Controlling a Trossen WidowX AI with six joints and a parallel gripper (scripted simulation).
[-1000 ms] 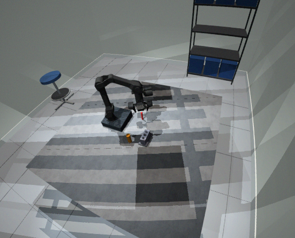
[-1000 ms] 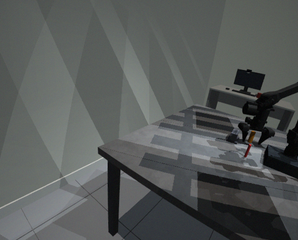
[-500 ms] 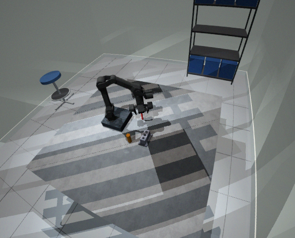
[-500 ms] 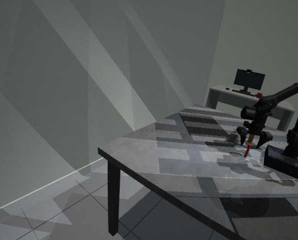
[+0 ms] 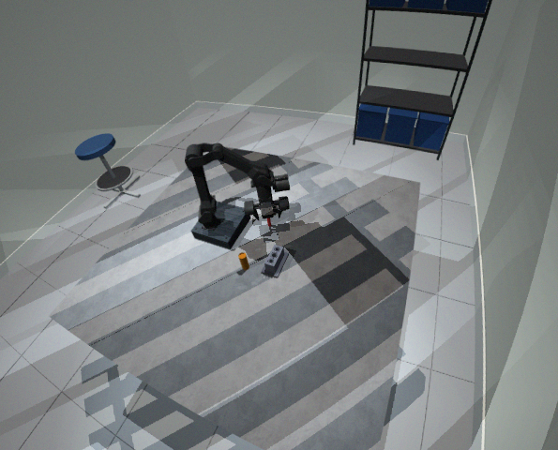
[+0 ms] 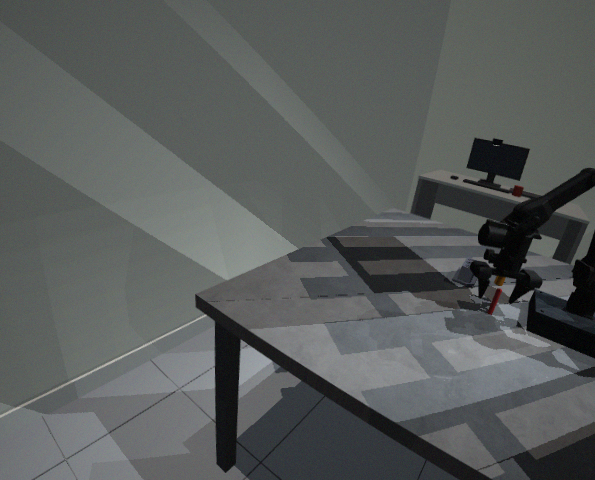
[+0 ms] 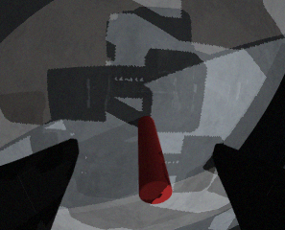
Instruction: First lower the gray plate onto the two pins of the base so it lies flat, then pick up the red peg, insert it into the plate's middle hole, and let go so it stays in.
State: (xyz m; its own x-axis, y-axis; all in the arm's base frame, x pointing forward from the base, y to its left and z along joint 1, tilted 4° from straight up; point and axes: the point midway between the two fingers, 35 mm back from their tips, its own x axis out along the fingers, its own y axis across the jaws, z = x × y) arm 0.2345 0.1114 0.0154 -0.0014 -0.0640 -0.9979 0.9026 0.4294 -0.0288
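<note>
Now: the red peg right at my gripper tip. Also, from my gripper tip: gray plate: 10 cm ahead, 19 cm to the right; then orange cylinder: 1 cm behind, 24 cm to the right; then base: 10 cm ahead, 19 cm to the right, 4 cm below.
</note>
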